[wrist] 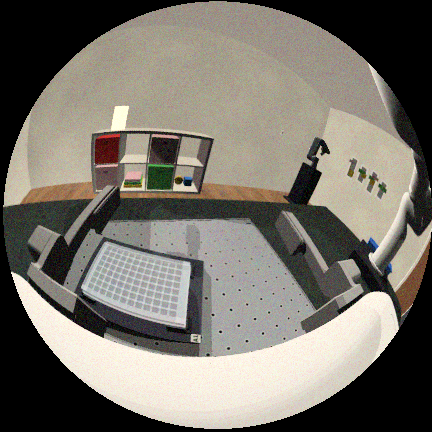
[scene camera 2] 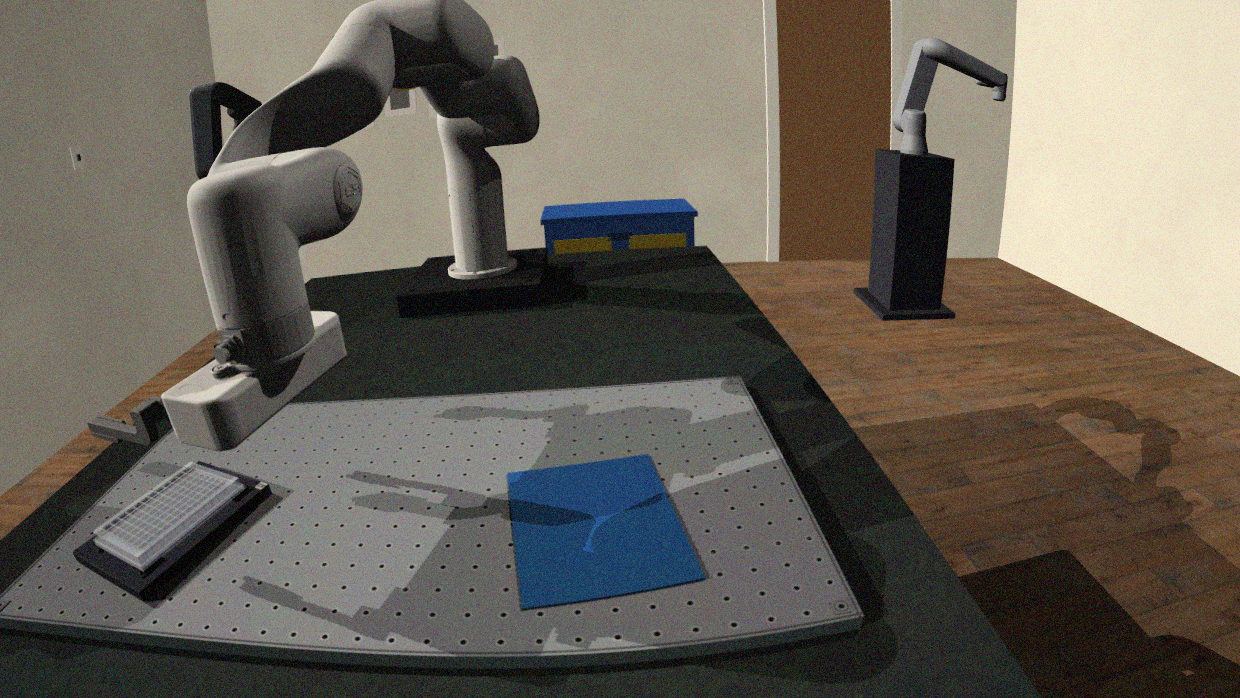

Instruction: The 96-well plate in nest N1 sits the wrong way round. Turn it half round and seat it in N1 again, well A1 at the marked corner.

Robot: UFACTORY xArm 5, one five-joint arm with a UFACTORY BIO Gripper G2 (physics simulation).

Labels:
My gripper shows in the wrist view and in scene camera 2. A clear 96-well plate shows in the wrist view and in scene camera 2. One and the same spot on the clear 96-well plate: (wrist: 152, 287) is (scene camera 2: 187, 494). One and the same spot on my gripper: (wrist: 53, 253) is (scene camera 2: 157, 397).

